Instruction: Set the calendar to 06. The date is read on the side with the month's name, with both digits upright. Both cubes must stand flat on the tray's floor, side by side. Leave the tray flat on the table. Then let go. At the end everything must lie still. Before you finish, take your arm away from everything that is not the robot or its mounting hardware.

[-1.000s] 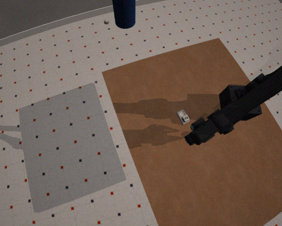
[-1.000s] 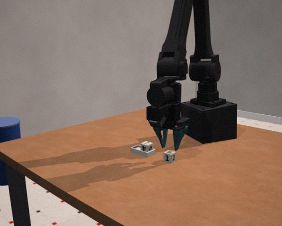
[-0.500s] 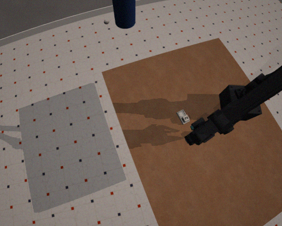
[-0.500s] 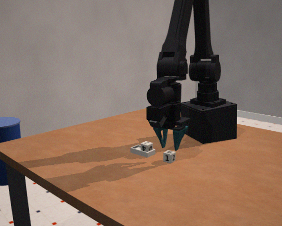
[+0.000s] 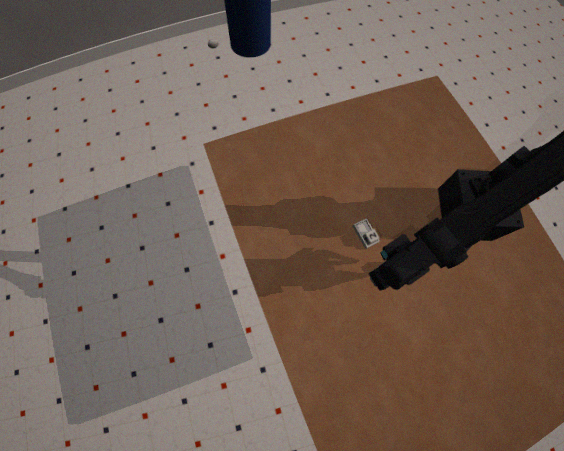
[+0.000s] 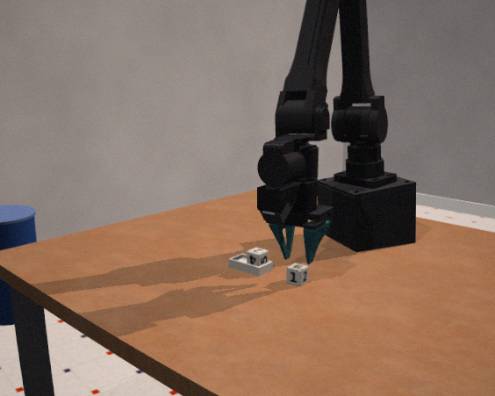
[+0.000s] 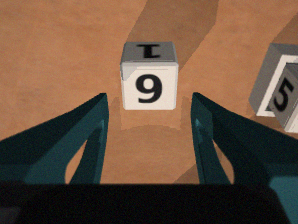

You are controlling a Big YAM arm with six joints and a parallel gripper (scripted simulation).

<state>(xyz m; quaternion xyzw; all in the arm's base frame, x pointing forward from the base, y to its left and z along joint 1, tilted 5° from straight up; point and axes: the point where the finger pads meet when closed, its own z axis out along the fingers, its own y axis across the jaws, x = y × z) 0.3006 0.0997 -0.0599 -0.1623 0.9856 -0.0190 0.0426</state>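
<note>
My gripper is now 30 mm above the white digit cube. The rest, counted from my hand: white tray: 100 mm to the right, 40 mm below, 30 mm ahead.
</note>
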